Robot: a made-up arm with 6 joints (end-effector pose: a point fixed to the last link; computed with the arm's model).
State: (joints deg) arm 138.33 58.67 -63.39 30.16 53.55 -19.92
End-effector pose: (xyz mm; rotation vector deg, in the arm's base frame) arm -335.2 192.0 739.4 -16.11 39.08 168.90
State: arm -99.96 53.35 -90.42 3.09 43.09 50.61
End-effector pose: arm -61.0 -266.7 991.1 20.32 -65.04 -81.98
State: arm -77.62 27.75 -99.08 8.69 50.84 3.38
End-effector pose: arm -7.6 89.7 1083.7 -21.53 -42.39 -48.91
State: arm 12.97 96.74 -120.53 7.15 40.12 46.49
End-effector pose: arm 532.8 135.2 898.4 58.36 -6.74 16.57
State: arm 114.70 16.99 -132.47 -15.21 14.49 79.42
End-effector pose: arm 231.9 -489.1 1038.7 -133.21 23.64 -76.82
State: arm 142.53 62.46 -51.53 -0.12 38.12 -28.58
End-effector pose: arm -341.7 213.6 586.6 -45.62 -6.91 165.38
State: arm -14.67 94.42 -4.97 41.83 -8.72 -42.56
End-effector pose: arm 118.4 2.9 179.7 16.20 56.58 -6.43
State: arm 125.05 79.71 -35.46 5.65 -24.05 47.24
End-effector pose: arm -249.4 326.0 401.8 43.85 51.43 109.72
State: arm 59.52 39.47 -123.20 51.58 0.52 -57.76
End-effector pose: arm -177.8 -168.9 1190.1 41.56 -105.49 53.23
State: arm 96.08 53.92 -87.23 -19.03 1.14 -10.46
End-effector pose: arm -56.3 279.3 999.3 20.05 -65.64 97.82
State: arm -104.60 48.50 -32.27 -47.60 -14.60 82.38
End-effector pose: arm -125.0 -319.9 578.0 11.49 -48.79 -79.42
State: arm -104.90 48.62 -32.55 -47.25 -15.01 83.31
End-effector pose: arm -126.8 -320.3 580.1 11.86 -50.20 -79.23
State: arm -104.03 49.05 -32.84 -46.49 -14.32 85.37
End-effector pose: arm -123.7 -323.6 579.2 14.17 -52.31 -79.18
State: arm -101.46 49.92 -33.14 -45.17 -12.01 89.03
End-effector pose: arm -113.1 -330.9 573.9 19.32 -55.22 -79.38
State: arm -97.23 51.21 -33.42 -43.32 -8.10 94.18
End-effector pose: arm -94.1 -340.6 563.7 27.22 -58.45 -79.99
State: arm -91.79 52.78 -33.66 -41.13 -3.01 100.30
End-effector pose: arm -67.7 -349.7 549.4 36.92 -61.20 -81.20
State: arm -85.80 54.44 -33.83 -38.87 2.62 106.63
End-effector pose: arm -36.8 -355.1 532.9 47.01 -62.77 -83.09
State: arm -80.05 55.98 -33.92 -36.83 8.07 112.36
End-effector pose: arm -6.2 -355.6 516.6 55.95 -62.96 -85.52
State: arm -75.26 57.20 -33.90 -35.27 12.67 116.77
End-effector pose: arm 19.4 -352.3 502.9 62.59 -62.03 -88.07
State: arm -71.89 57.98 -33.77 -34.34 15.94 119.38
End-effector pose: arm 37.1 -347.6 493.1 66.48 -60.49 -90.10
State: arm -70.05 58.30 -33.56 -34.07 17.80 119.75
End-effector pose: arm 46.5 -344.0 487.8 67.59 -58.45 -91.22
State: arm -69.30 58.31 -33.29 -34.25 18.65 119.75
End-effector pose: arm 49.7 -341.7 485.1 67.66 -57.21 -91.77
